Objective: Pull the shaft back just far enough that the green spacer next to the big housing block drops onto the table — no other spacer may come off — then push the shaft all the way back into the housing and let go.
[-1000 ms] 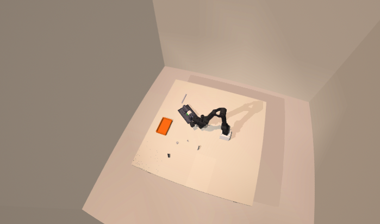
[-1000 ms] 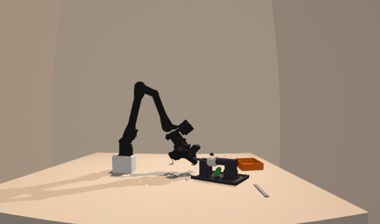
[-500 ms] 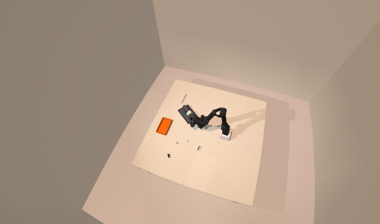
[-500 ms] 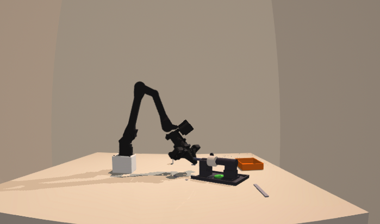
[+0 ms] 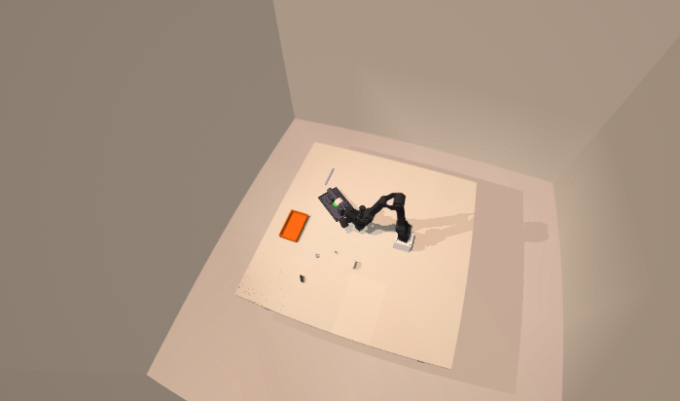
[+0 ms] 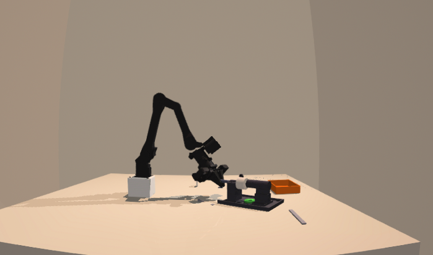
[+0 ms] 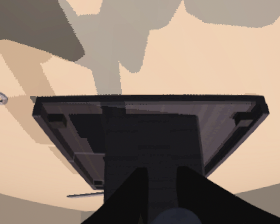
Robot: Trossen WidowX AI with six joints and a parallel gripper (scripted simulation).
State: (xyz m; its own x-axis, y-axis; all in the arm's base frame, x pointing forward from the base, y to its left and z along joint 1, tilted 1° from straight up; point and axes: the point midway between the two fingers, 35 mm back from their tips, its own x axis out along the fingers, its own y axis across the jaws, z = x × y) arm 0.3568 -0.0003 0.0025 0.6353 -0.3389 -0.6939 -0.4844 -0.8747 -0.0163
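Now: gripper tip 7 cm short of the white spacer, 4 cm to the left of it and 2 cm below it. The rest, counted from my gripper tip: orange tray 29 cm ahead, 21 cm to the left, 5 cm below; shaft 3 cm ahead, 2 cm to the right, 2 cm above; green spacer 12 cm ahead, 7 cm to the right, 5 cm below.
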